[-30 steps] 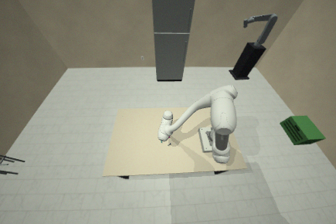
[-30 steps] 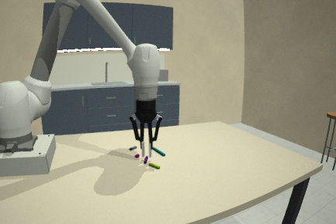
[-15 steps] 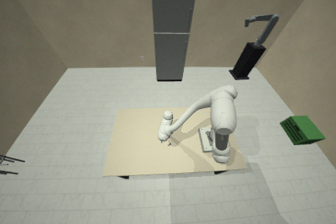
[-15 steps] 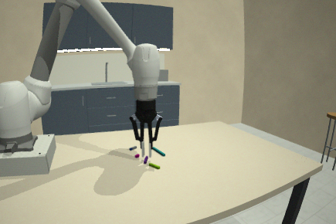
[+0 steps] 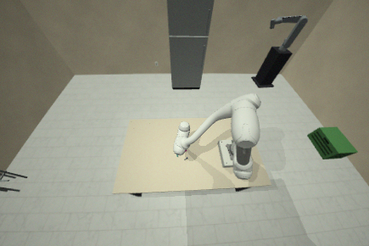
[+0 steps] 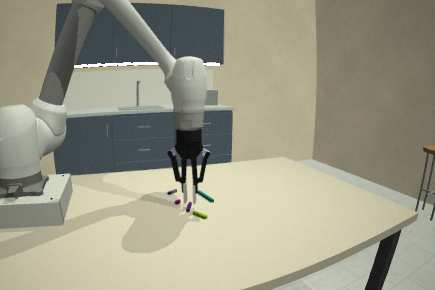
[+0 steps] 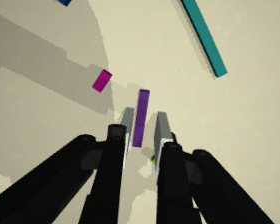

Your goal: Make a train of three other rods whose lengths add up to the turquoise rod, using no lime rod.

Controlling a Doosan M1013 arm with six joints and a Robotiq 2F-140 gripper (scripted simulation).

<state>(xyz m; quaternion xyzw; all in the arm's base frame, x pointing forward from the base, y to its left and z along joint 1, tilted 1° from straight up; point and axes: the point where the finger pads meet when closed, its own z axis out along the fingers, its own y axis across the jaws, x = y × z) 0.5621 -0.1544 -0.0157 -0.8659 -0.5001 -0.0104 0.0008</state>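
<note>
My hand is 50 mm above the purple rod. From my hand the other things lie so: turquoise rod (80 mm ahead, 60 mm to the left, 50 mm below); then lime rod (70 mm to the right, 50 mm below); then magenta rod (20 mm behind, 50 mm to the left, 50 mm below).
</note>
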